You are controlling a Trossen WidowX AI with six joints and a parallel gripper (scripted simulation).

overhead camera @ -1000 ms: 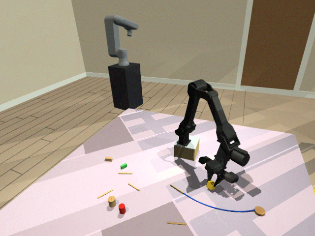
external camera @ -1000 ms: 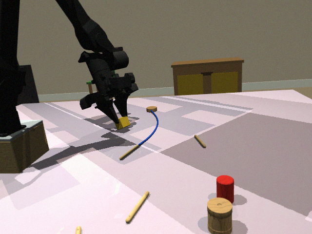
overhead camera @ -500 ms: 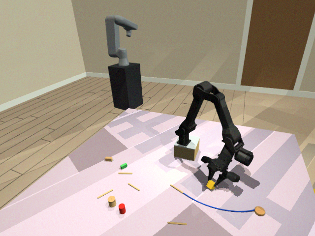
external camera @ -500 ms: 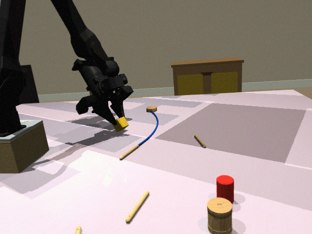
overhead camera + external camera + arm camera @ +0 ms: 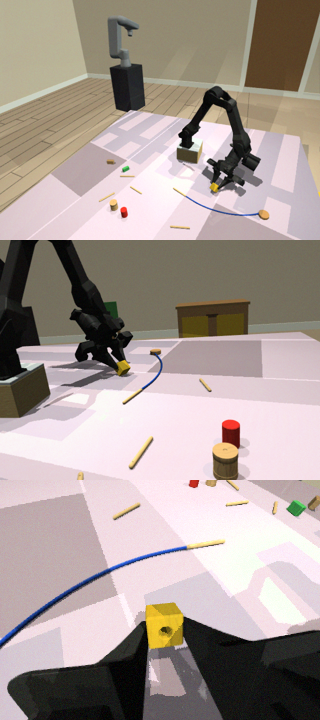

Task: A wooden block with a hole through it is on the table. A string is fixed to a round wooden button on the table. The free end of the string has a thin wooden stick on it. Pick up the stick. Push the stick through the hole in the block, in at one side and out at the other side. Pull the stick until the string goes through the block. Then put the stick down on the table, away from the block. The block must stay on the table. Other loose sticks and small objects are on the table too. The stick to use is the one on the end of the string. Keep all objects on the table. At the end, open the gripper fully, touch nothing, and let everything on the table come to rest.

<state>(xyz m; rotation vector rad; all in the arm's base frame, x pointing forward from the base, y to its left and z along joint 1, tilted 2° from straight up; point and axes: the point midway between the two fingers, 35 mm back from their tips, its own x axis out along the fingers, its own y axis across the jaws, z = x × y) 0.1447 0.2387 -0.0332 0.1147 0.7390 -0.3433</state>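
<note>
My gripper tip is right at the yellow block. Round my gripper tip: red cylinder 32 cm ahead, 27 cm to the right, 1 cm below; round wooden button 3 cm ahead, 22 cm to the left, 2 cm below; thin wooden stick 10 cm ahead, 12 cm to the right, 2 cm below.
</note>
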